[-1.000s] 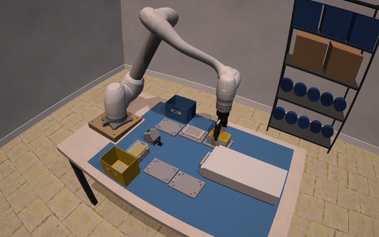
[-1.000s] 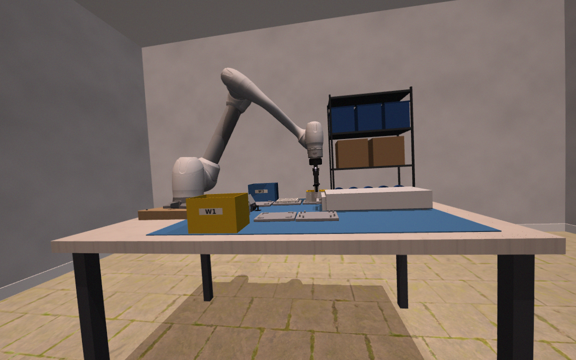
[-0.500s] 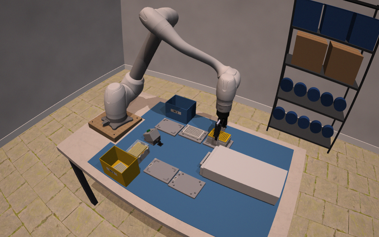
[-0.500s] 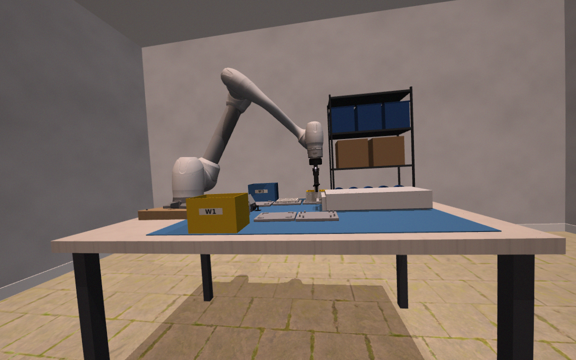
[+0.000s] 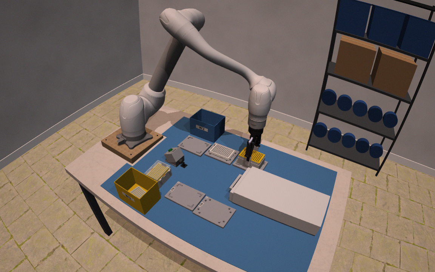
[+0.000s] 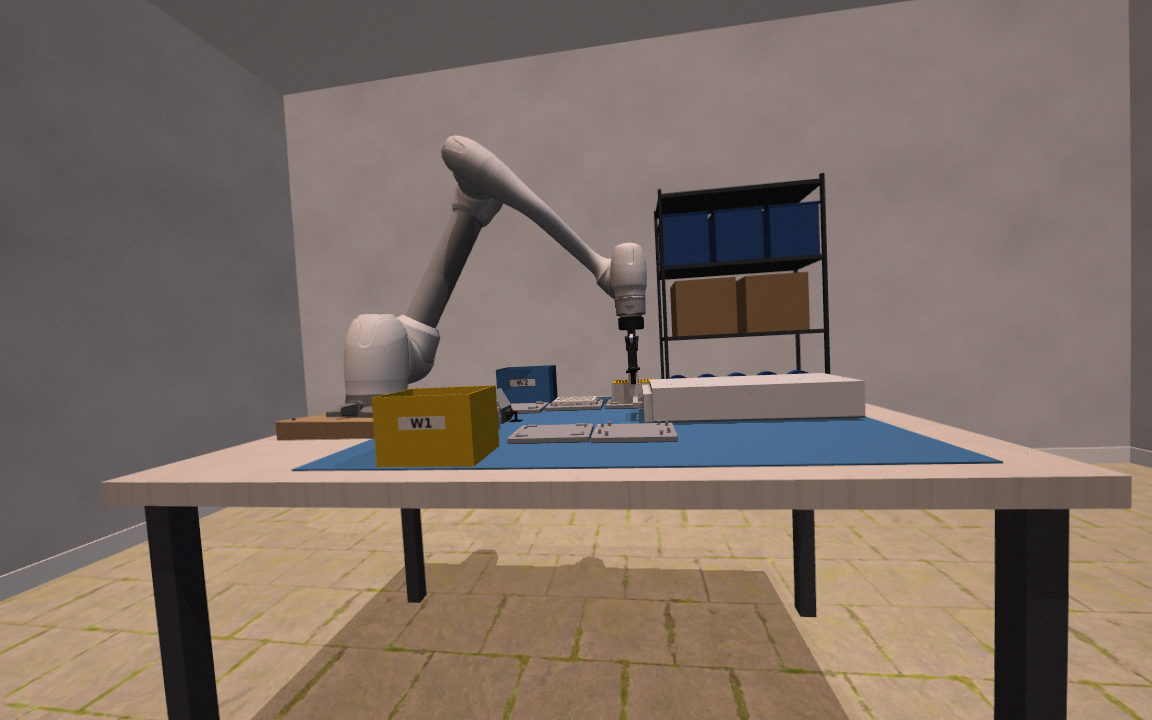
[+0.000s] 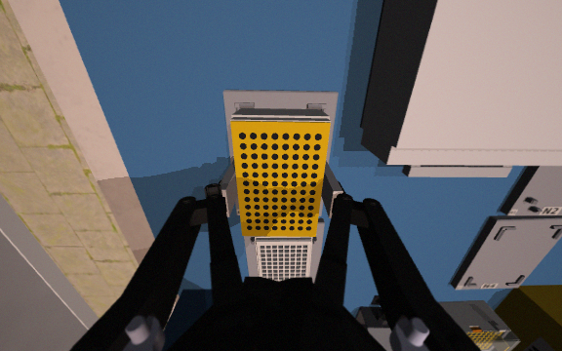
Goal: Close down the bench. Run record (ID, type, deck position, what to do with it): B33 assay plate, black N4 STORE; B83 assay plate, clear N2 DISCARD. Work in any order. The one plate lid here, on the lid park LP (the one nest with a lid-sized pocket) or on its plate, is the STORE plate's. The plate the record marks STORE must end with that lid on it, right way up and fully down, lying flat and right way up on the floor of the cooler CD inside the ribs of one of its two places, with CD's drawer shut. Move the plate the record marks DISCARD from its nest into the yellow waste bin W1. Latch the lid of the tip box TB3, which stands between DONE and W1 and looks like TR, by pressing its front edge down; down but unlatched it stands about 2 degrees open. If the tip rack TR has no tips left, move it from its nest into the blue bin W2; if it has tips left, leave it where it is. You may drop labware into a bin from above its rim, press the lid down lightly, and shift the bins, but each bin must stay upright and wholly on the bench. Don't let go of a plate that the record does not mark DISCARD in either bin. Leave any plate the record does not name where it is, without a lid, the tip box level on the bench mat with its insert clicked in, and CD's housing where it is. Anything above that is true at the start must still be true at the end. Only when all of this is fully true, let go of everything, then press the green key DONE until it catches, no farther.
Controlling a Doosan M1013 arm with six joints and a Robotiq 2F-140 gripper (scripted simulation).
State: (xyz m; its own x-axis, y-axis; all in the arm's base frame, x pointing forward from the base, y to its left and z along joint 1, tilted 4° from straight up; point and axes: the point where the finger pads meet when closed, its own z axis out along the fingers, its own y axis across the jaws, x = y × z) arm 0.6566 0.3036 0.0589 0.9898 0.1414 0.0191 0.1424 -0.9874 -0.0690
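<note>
Now: the yellow tip rack TR 1 cm to the right of my hand, 1 cm below it and 1 cm behind it. From my hand the other things lie so: white plate: 17 cm behind, 4 cm below, 3 cm to the right; then clear plate lid: 18 cm to the right, 14 cm ahead, 3 cm below; then nest N1: 5 cm below.
</note>
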